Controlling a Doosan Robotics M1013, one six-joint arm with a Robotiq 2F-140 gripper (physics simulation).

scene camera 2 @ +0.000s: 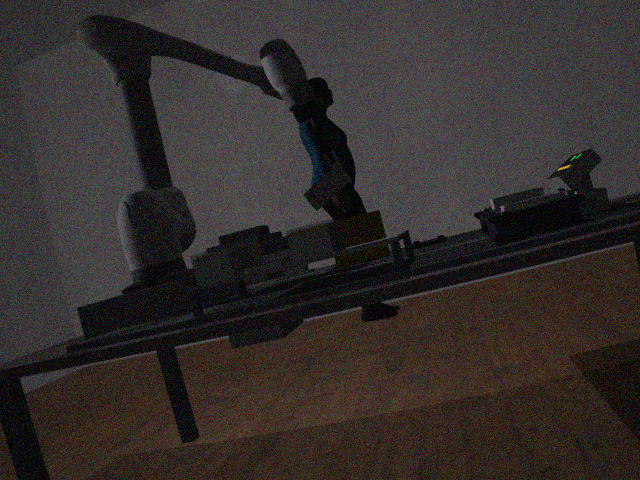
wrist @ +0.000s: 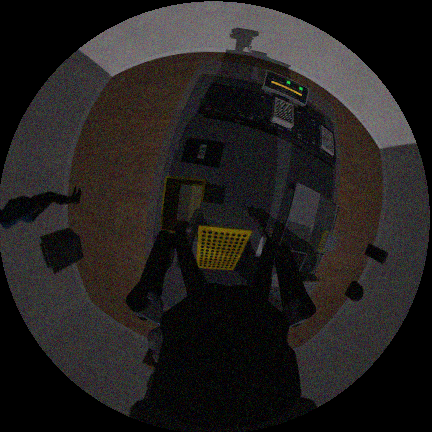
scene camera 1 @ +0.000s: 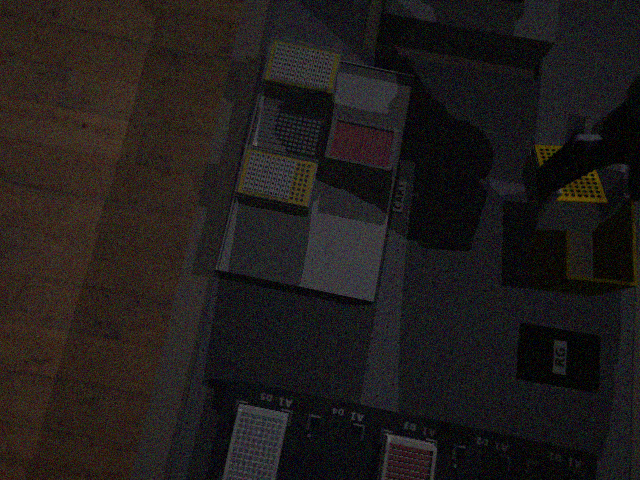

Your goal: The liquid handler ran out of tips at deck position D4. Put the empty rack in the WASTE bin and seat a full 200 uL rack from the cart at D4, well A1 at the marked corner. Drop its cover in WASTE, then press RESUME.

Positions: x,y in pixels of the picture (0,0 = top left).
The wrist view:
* my gripper: 223,219
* black box marked RG: 201,151
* cart tray: 308,208
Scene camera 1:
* my gripper: 568,211
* black box marked RG: 547,355
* cart tray: 336,249
